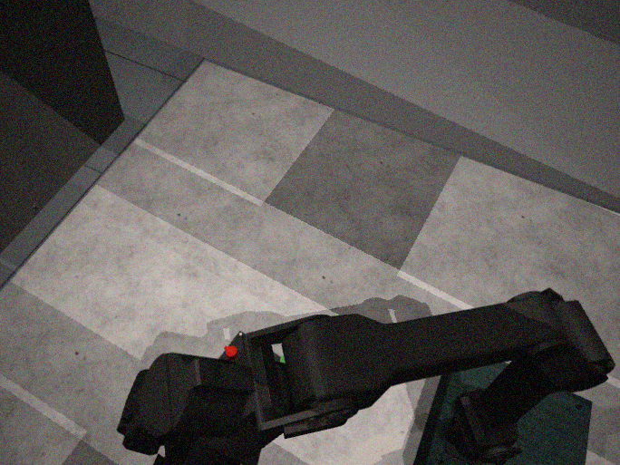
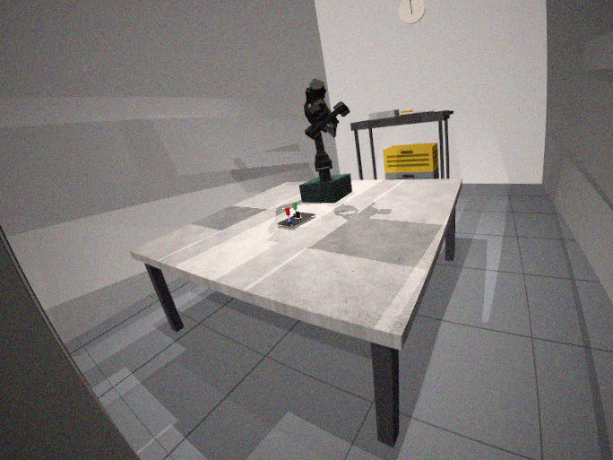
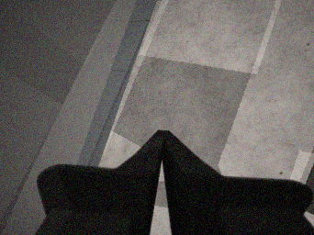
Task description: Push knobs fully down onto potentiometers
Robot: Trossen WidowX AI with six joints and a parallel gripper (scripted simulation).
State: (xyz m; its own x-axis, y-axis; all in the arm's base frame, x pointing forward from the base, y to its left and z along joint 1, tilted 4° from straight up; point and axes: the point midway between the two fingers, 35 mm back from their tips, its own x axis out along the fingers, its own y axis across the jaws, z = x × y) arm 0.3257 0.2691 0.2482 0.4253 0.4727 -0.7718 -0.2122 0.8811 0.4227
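The green knob is 29 cm below my gripper tip, 27 cm to the right of it and 3 cm behind it. From my gripper tip the other things lie so: red knob: 29 cm below, 25 cm to the right, 6 cm ahead.
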